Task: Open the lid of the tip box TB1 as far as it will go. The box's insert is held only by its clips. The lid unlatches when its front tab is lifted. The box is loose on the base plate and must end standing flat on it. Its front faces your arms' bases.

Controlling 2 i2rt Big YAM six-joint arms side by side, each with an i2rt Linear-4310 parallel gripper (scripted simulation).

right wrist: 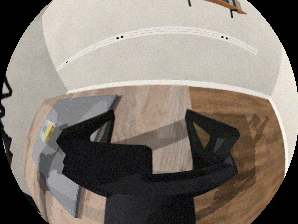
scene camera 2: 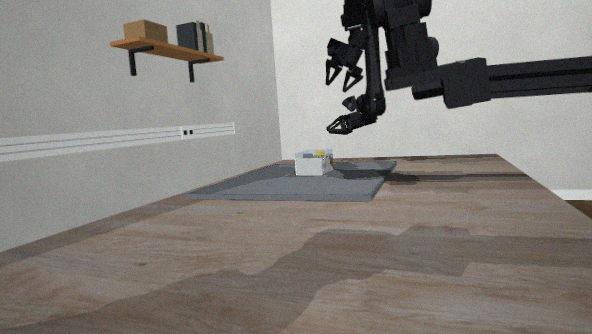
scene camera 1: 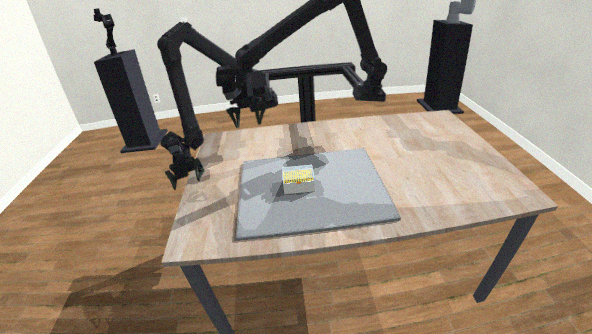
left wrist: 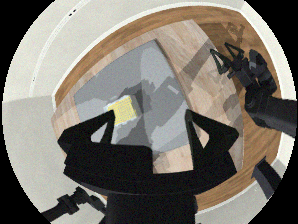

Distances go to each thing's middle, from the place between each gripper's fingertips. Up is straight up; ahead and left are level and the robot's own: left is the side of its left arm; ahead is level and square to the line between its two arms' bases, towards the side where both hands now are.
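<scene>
My left hand (scene camera 2: 335,88) and the tip box TB1 (scene camera 2: 304,166) are both in my sight: my left hand is 40 mm short of the tip box TB1, 160 mm to the right of it and 230 mm above it.
From my right hand, I see the tip box TB1 420 mm to the left of it, 80 mm behind it and 80 mm below it. Going by its middle, the tip box TB1 is nearer to my left hand than to my right hand.
</scene>
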